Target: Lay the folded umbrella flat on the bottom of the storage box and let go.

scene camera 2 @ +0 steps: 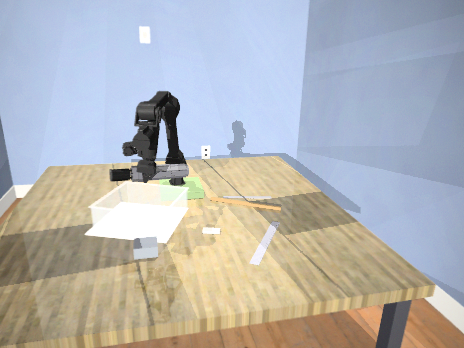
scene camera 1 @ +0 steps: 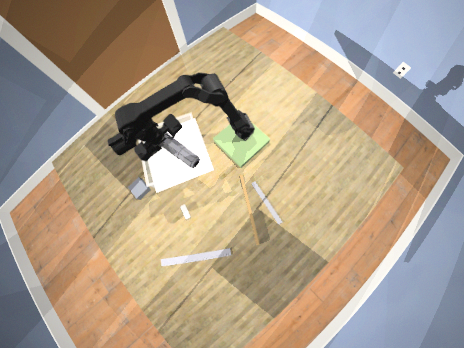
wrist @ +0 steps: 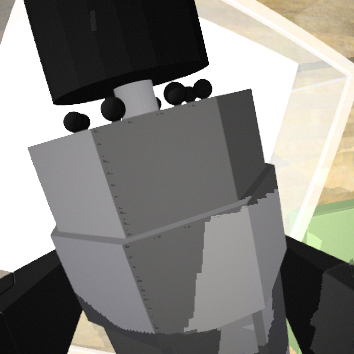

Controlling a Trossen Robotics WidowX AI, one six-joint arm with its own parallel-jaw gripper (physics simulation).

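Places are measured from the arm's base along level axes (x ahead, y left, z up), in centimetres.
Where they show: gripper, fingertip midpoint: (scene camera 2: 145,177) (scene camera 1: 167,142) (wrist: 179,243); arm's base, origin of the base link: (scene camera 2: 177,182) (scene camera 1: 244,132).
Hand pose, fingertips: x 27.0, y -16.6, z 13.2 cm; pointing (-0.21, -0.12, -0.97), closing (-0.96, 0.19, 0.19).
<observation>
Each offset is from my fingertips to the top centre of the thing.
The folded umbrella @[dx +0.2, dy +1.8, dz +5.0 cm] (scene camera 1: 181,151) (scene camera 2: 172,171) (wrist: 170,165) has a grey faceted body and a black handle. It is roughly level, above the storage box. My gripper (scene camera 1: 160,141) (scene camera 2: 146,176) (wrist: 179,243) is shut on its grey body, with one black finger on each side in the wrist view. The storage box (scene camera 1: 147,175) (scene camera 2: 91,208) (wrist: 324,155) has pale see-through walls and a white bottom. In scene camera 2 the umbrella appears higher than the box's rim. The arm hides part of the box and of the umbrella in scene camera 1.
A green pad (scene camera 1: 241,151) (scene camera 2: 194,192) (wrist: 332,230) lies beside the box, under the arm's base. A grey block @[dx +23.3, dy -3.7, dz -12.9 cm] (scene camera 1: 139,188) (scene camera 2: 145,248) stands near the box. A small white block @[dx +16.8, dy +19.7, dz -15.3 cm] (scene camera 1: 185,212) (scene camera 2: 211,231), an orange stick @[dx -1.7, dy +39.9, dz -15.3 cm] (scene camera 1: 248,205) (scene camera 2: 245,203) and two pale strips lie on the table.
</observation>
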